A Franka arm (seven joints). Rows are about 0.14 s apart.
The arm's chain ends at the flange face. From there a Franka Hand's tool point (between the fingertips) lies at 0.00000 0.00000 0.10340 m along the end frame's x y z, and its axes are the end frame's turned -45 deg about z.
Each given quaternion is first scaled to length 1.
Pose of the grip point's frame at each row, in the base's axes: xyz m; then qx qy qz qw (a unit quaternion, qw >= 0):
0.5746, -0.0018, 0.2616, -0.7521, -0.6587, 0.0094, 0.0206
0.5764, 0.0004, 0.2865, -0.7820, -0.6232, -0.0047, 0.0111
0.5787, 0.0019, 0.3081, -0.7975, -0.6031, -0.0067, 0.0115
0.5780, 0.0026, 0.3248, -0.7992, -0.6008, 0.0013, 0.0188
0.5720, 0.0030, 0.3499, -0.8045, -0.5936, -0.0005, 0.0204
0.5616, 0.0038, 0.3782, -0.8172, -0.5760, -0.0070, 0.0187
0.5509, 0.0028, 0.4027, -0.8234, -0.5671, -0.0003, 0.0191
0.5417, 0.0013, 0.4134, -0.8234, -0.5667, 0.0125, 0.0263
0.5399, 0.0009, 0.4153, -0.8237, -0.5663, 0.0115, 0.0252
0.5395, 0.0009, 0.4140, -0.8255, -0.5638, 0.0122, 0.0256
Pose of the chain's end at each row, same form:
0.5789, -0.0037, 0.3649, -0.9469, -0.3207, 0.0166, 0.0154
0.5771, -0.0020, 0.3899, -0.9609, -0.2765, -0.0001, 0.0121
0.5790, -0.0008, 0.4115, -0.9676, -0.2520, -0.0018, 0.0132
0.5806, -0.0003, 0.4281, -0.9683, -0.2492, 0.0084, 0.0169
0.5744, -0.0005, 0.4532, -0.9704, -0.2405, 0.0073, 0.0190
0.5626, -0.0002, 0.4815, -0.9754, -0.2194, 0.0007, 0.0200
0.5531, -0.0005, 0.5060, -0.9778, -0.2088, 0.0070, 0.0178
0.5469, -0.0017, 0.5166, -0.9776, -0.2085, 0.0216, 0.0195
0.5448, -0.0020, 0.5185, -0.9777, -0.2080, 0.0203, 0.0189
0.5446, -0.0020, 0.5172, -0.9784, -0.2050, 0.0211, 0.0190

